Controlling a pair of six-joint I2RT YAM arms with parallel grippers.
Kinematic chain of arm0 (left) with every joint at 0, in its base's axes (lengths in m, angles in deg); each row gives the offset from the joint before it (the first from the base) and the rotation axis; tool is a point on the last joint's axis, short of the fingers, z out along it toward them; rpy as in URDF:
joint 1: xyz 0 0 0.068 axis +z
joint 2: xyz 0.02 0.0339 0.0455 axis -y
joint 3: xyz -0.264 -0.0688 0 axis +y
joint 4: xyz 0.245 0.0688 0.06 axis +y
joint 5: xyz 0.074 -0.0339 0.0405 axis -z
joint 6: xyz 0.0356 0 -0.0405 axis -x
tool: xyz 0 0 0 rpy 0 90 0
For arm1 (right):
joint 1: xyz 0 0 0.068 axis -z
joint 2: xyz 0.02 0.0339 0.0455 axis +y
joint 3: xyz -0.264 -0.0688 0 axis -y
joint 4: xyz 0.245 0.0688 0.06 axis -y
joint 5: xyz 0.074 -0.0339 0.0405 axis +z
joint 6: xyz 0.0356 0 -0.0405 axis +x
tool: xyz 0 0 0 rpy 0 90 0
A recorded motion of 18 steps. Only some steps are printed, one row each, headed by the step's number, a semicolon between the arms.
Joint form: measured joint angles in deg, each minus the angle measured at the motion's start. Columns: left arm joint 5, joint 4, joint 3, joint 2, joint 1, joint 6; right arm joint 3, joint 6, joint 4, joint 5, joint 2, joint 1.
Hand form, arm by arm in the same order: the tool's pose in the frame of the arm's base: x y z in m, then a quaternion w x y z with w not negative. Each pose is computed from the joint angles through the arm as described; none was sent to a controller.
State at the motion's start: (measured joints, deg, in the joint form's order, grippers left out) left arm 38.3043 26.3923 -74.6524 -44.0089 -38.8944 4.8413; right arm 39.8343 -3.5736 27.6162 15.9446 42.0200 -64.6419
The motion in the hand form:
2: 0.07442 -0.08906 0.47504 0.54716 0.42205 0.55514 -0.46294; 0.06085 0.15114 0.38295 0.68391 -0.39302 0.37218 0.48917
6: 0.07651 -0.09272 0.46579 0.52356 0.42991 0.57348 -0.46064; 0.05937 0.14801 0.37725 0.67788 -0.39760 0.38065 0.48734
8: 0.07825 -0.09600 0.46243 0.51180 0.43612 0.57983 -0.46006; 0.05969 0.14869 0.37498 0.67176 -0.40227 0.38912 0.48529
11: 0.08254 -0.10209 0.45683 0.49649 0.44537 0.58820 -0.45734; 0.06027 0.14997 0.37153 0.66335 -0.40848 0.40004 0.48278
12: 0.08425 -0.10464 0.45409 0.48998 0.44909 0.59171 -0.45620; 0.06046 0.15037 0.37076 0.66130 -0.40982 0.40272 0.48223
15: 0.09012 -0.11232 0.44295 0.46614 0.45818 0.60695 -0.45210; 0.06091 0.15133 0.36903 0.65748 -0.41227 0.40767 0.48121
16: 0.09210 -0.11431 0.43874 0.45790 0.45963 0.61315 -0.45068; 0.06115 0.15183 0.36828 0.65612 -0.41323 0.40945 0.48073
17: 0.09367 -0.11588 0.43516 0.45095 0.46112 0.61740 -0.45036; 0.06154 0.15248 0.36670 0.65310 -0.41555 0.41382 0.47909
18: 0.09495 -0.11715 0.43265 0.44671 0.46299 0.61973 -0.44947; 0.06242 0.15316 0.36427 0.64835 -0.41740 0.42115 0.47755
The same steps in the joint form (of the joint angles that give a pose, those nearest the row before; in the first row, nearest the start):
2: 0.00 1.66 0.61 0.02 -0.26 -0.61; -1.40 0.02 -0.39 -0.07 -1.86 0.00
6: -0.02 4.64 1.29 -0.33 -1.00 -1.60; -2.45 0.04 -2.08 -0.07 -3.28 0.00
8: -0.03 5.86 1.31 -0.94 -1.66 -2.23; -2.45 0.04 -3.47 -0.07 -3.35 0.00
11: -0.09 7.06 1.57 -2.10 -2.49 -3.34; -2.53 0.07 -5.11 -0.02 -3.32 0.00
12: -0.13 7.50 1.79 -2.53 -2.84 -3.78; -2.54 0.09 -5.48 -0.02 -3.28 0.00
15: -0.17 9.01 2.93 -3.80 -3.58 -4.92; -2.60 0.13 -6.05 -0.02 -3.15 0.00
16: -0.13 9.51 3.43 -4.13 -3.63 -5.16; -2.64 0.13 -6.21 -0.02 -3.06 0.00
17: 0.07 9.81 3.91 -4.37 -3.63 -5.33; -2.71 0.09 -6.78 -0.04 -2.99 0.02
18: 0.20 9.99 4.24 -4.59 -3.63 -5.62; -2.86 0.28 -7.52 -0.04 -2.93 0.20

